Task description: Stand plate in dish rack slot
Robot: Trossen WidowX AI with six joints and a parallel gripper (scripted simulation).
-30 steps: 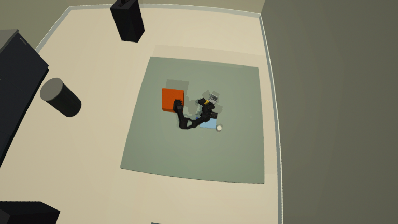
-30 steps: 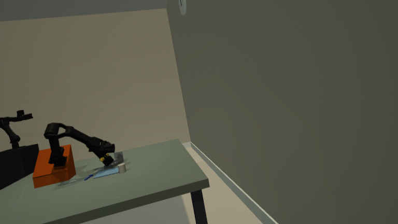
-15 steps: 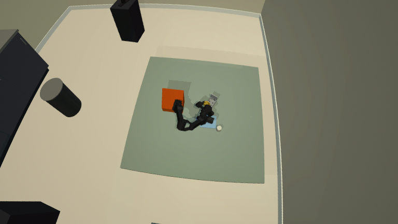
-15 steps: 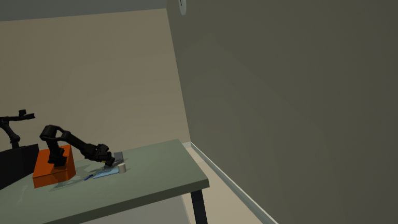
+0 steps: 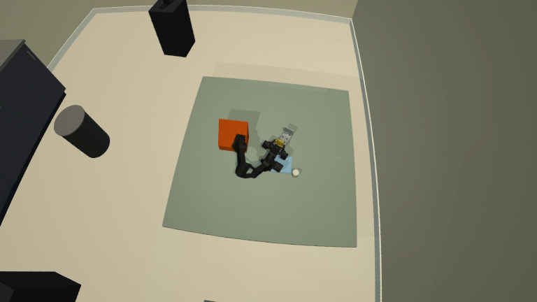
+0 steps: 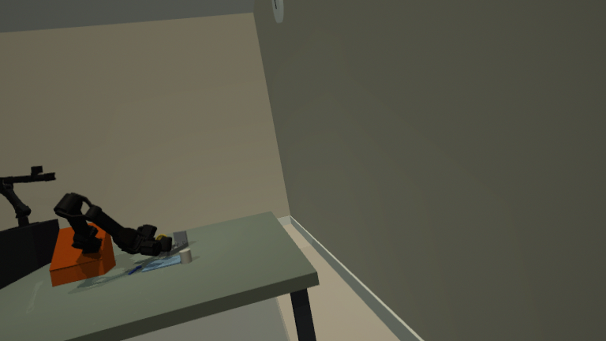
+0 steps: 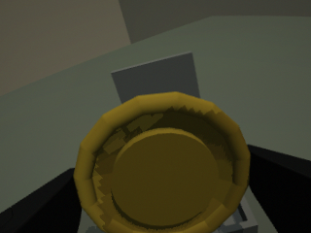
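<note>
My gripper tip is 2 cm short of the grey dish rack, 5 cm to the right of it and 5 cm above it. The rest, counted from my gripper tip: yellow plate: 1 cm to the right; then blue spoon: 7 cm behind, 15 cm to the right, 6 cm below; then white cup: 15 cm ahead, 19 cm to the right, 4 cm below.
</note>
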